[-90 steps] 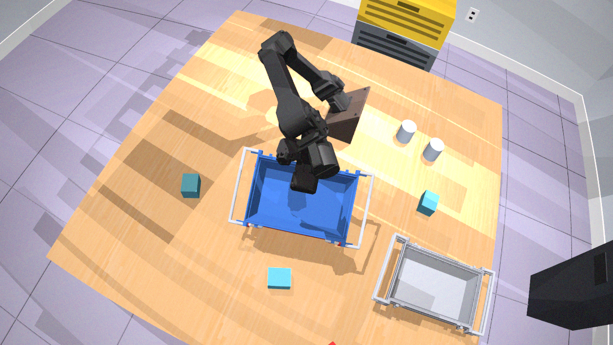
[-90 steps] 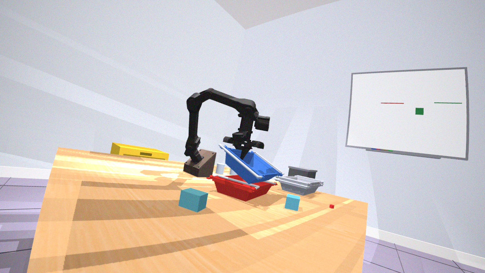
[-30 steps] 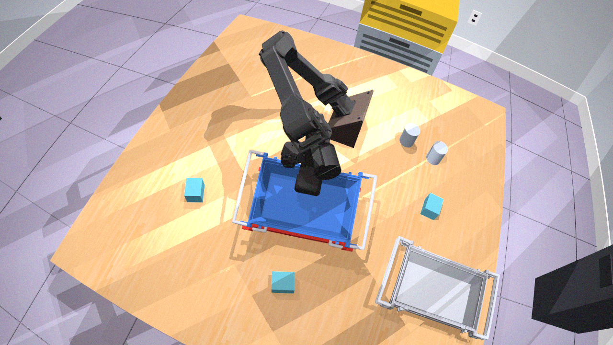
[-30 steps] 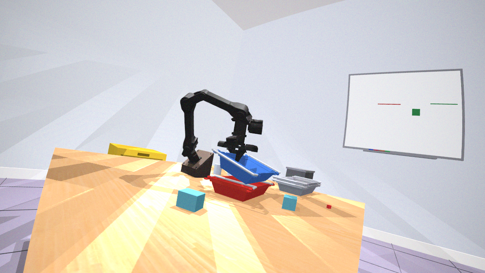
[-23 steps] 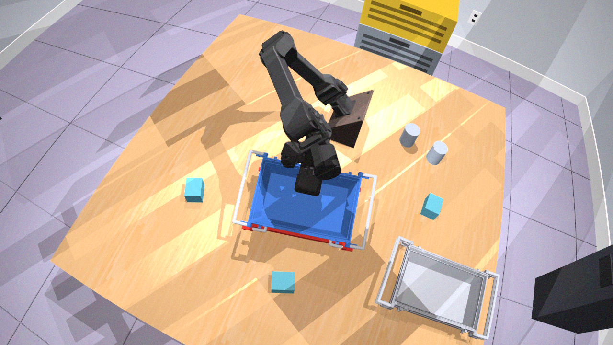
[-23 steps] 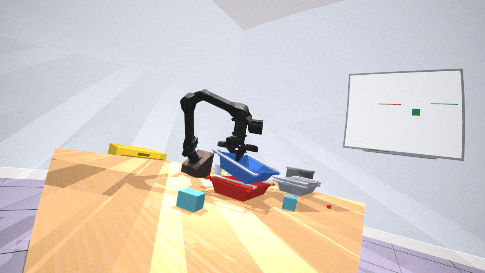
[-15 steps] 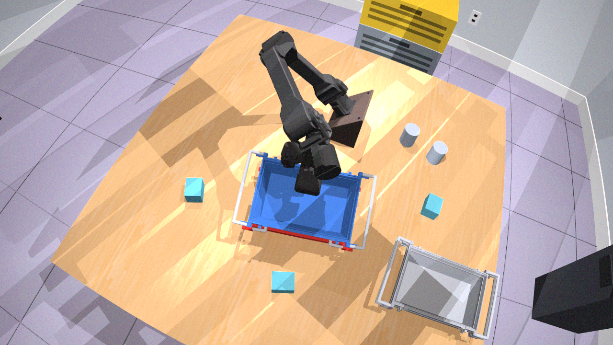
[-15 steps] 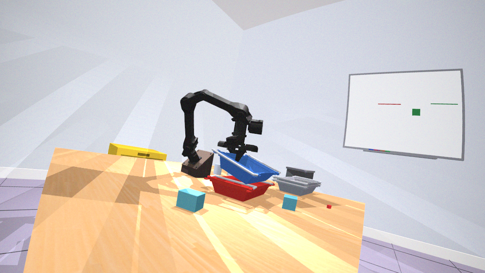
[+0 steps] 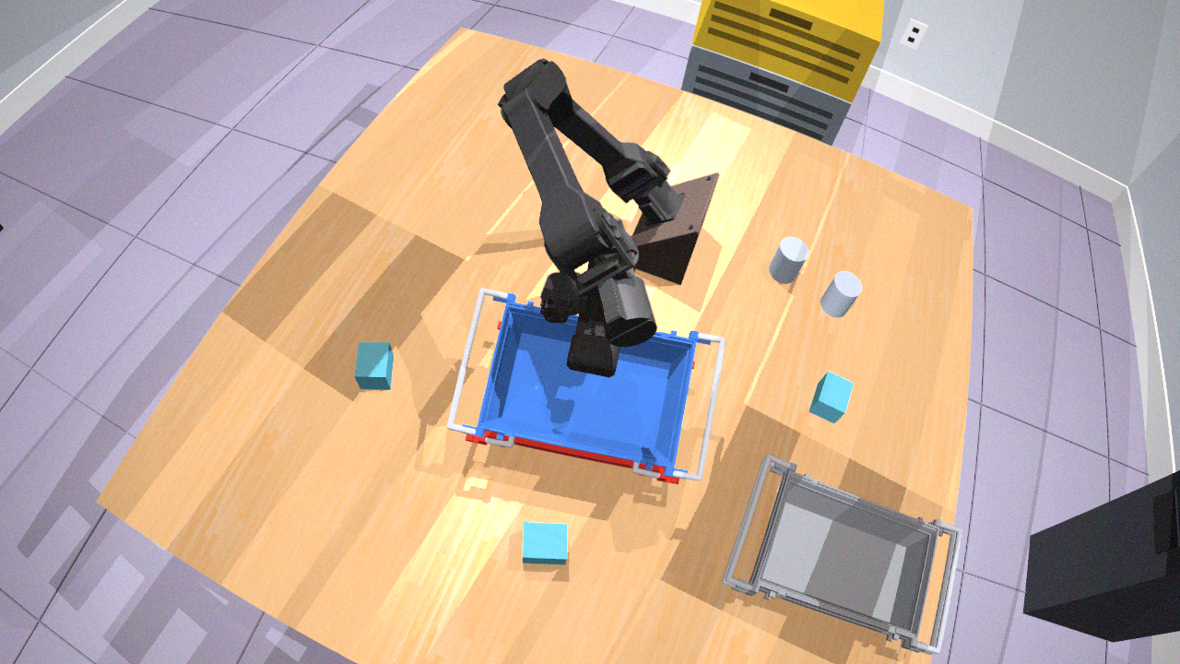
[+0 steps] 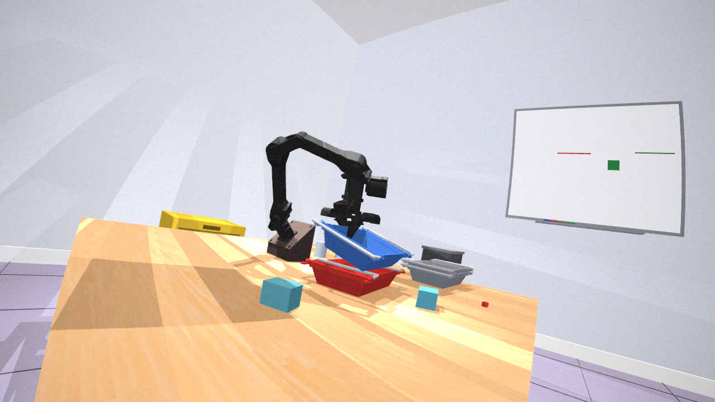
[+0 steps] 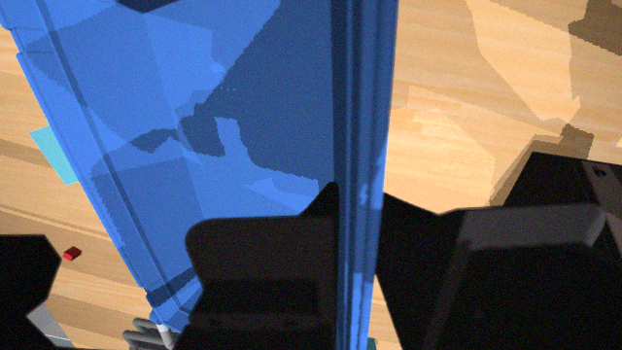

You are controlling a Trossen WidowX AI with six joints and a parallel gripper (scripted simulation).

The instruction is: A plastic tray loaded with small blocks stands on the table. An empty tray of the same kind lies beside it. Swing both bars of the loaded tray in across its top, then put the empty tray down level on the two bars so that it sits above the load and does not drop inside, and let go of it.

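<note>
My gripper tip is 80 mm short of the blue tray, 20 mm to the right of it and 10 mm below it.
</note>
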